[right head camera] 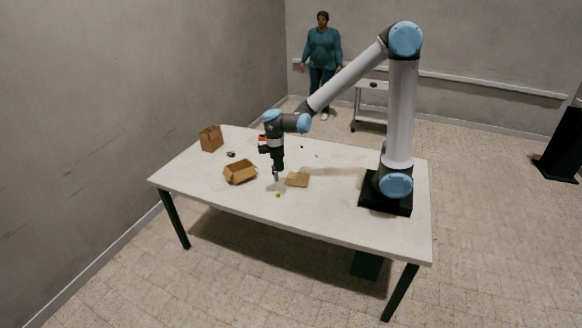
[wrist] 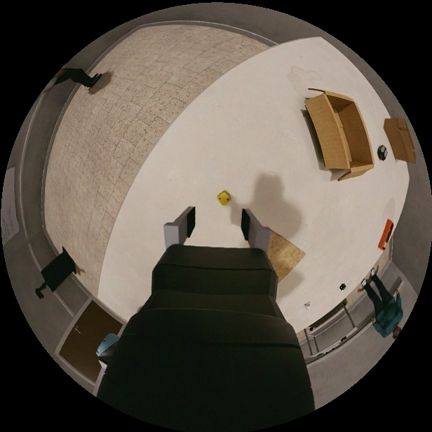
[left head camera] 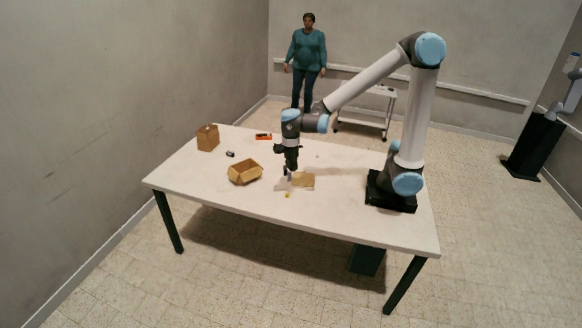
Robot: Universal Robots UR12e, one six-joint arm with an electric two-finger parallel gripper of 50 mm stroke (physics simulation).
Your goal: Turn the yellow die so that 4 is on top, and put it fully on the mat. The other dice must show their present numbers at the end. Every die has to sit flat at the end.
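Places are measured from the arm's base along level axes (x ahead, y left, z up), in metres.
Pixels of known places: gripper, fingertip midpoint: [right head camera: 275,178] [left head camera: 287,178]; arm's base, origin of the base link: [left head camera: 391,183].
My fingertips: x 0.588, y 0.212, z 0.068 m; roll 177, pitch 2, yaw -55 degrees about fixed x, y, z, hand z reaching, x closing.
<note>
For each thing: its top centre in the pictures, then the offset to it from my fingertips.
- yellow die, middle of its top: [left head camera: 287,193] [right head camera: 277,193] dx -0.002, dy -0.005, dz -0.112 m
- tan mat, middle of its top: [right head camera: 297,178] [left head camera: 303,178] dx -0.057, dy -0.189, dz -0.128 m
- white die, middle of its top: [right head camera: 317,154] [left head camera: 318,154] dx -0.104, dy -0.472, dz -0.112 m
- black die, middle of its top: [right head camera: 301,145] dx +0.037, dy -0.563, dz -0.112 m
- open cardboard box, middle of its top: [left head camera: 244,165] [right head camera: 239,165] dx +0.291, dy -0.106, dz -0.042 m
- taller box, middle of its top: [left head camera: 206,128] [right head camera: 209,129] dx +0.690, dy -0.373, dz +0.019 m
- small dark object, middle of its top: [left head camera: 229,151] [right head camera: 229,151] dx +0.492, dy -0.306, dz -0.098 m
- orange tray, middle of its top: [left head camera: 263,134] dx +0.344, dy -0.618, dz -0.098 m
The yellow die [left head camera: 287,195] [right head camera: 278,195] [wrist: 224,198] sits on the table near its front edge, off the mat; in the wrist view its upper face seems to show two dark pips. The tan mat [left head camera: 306,180] [right head camera: 299,180] [wrist: 286,254] lies near it. My gripper [left head camera: 288,177] [right head camera: 275,178] [wrist: 218,216] is open and empty, above the table beside the mat and behind the die. A white die [left head camera: 317,156] [right head camera: 316,156] [wrist: 307,305] and a black die [right head camera: 301,147] [wrist: 342,286] lie farther back; their numbers are too small to read surely.
An open cardboard box [left head camera: 245,173] [right head camera: 240,172] [wrist: 330,132] stands left of the gripper. A taller box [left head camera: 207,138] [right head camera: 211,139] [wrist: 399,140], a small dark object [left head camera: 230,154] [right head camera: 230,154] [wrist: 382,152] and an orange tray [left head camera: 263,137] [wrist: 385,235] are farther away.
</note>
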